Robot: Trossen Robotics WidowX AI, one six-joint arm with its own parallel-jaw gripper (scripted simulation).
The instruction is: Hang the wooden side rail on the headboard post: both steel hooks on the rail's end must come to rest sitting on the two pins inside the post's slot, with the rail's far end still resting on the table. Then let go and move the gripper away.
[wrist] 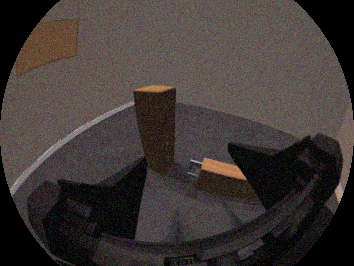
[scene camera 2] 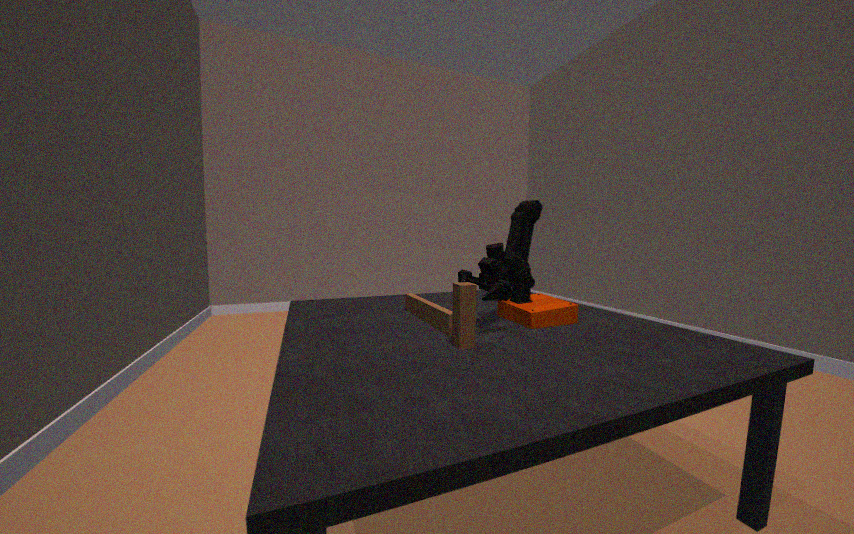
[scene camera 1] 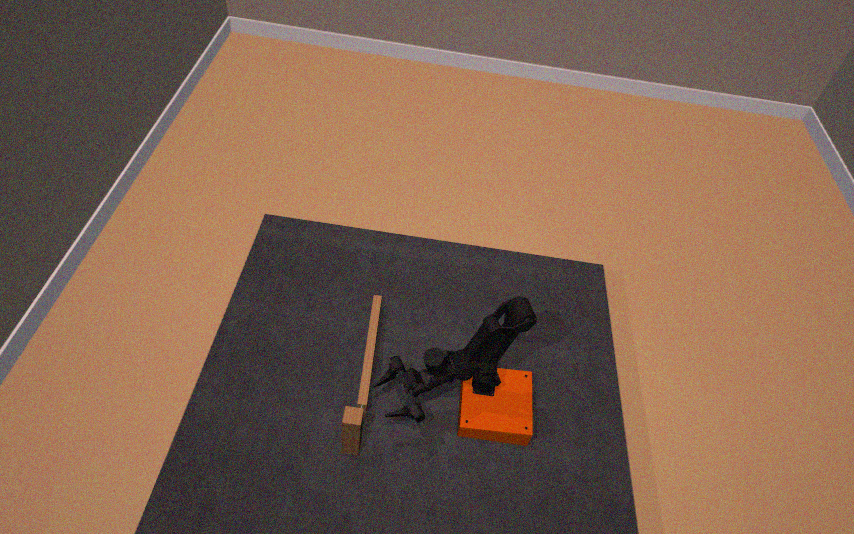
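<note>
From the wrist view you can see my gripper, and it shows elsewhere too; the gripper's open and holds nothing. There's also a wooden side rail that I can see, along with a wooden headboard post.
</note>
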